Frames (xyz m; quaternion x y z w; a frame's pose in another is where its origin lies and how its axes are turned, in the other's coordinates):
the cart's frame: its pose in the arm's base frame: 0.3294 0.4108 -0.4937 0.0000 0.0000 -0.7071 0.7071
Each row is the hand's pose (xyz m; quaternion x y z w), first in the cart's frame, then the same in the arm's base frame.
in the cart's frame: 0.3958 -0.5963 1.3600 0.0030 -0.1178 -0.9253 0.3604
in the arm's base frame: -0.2669 0.0150 0.8663 0.0812 0.0854 0.9091 0.3995
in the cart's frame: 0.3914 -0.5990 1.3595 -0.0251 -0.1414 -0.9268 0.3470
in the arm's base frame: -0.2696 0.0194 0.8658 0.1177 0.0822 0.9007 0.4100
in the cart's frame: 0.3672 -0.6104 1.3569 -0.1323 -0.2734 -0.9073 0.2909
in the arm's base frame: -0.2810 0.0436 0.8632 0.2869 0.0998 0.8472 0.4358
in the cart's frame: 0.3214 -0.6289 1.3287 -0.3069 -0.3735 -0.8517 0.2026
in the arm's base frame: -0.2995 0.0894 0.8350 0.4811 0.0471 0.7455 0.4590
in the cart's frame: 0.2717 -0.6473 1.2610 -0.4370 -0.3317 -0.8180 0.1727
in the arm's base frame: -0.3179 0.1391 0.7673 0.5436 -0.0745 0.7006 0.4563
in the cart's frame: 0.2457 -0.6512 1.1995 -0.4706 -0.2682 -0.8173 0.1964
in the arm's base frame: -0.3218 0.1651 0.7058 0.5224 -0.1431 0.7168 0.4391
